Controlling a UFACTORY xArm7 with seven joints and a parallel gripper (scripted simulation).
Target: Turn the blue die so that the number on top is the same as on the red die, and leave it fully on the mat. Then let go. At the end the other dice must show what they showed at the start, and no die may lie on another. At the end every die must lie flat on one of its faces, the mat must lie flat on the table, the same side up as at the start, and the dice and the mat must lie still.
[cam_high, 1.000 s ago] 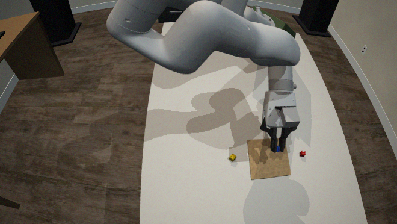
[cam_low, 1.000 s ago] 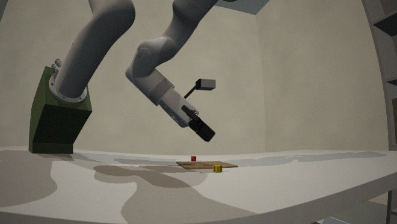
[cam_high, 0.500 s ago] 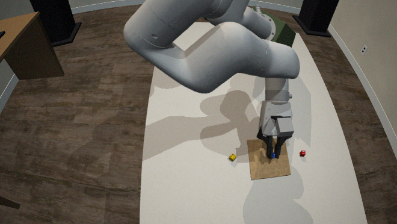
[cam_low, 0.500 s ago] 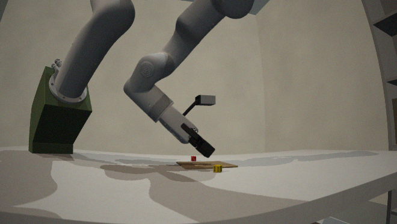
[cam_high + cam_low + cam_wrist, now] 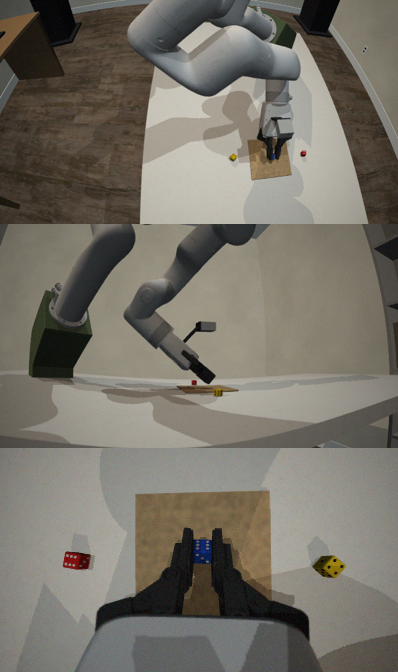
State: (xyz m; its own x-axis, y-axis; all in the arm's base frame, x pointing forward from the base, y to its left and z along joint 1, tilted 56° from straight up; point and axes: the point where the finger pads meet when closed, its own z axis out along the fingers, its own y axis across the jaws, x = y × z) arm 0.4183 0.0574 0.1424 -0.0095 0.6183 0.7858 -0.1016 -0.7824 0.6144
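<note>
The blue die is 2 cm below my hand and 1 cm ahead of it. The rest, counted from my hand: mat: 4 cm below; red die: 13 cm to the left, 3 cm below, 1 cm ahead; yellow die: 12 cm to the right, 3 cm below, 2 cm behind.
</note>
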